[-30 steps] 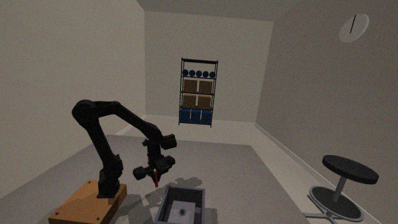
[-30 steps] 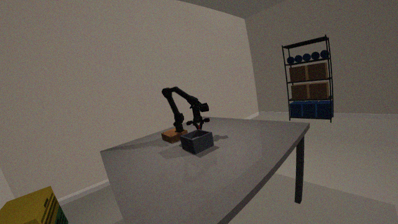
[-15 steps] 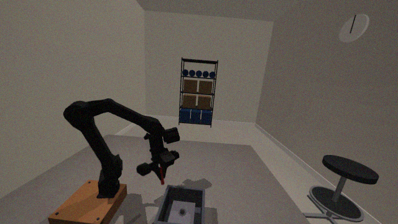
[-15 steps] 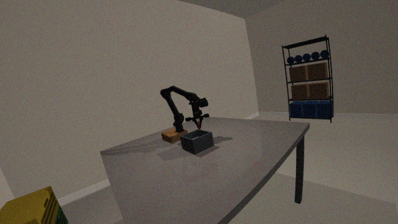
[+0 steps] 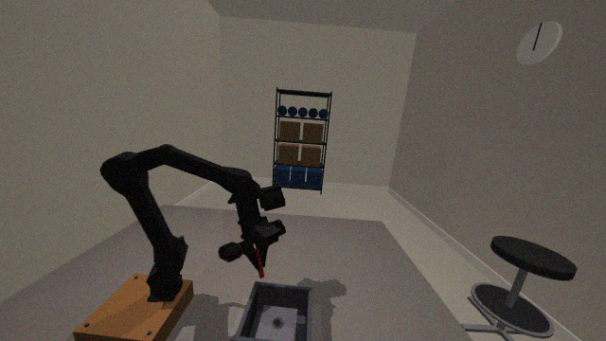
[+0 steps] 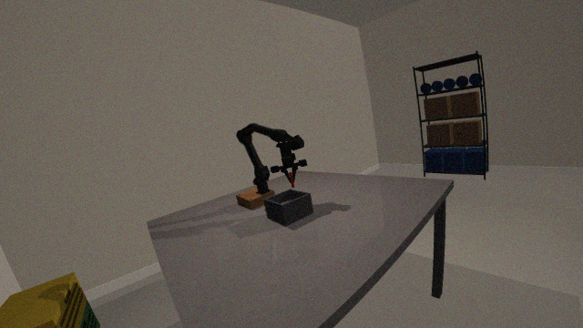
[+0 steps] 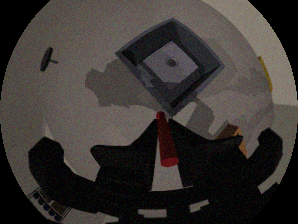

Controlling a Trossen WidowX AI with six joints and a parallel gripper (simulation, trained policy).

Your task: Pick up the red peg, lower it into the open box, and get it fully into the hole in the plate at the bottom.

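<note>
My gripper tip is 50 mm short of the grey box, 110 mm to the left of it and 100 mm above it. The rest, counted from my gripper tip: red peg 10 mm behind, 10 mm to the left, 10 mm above.
</note>
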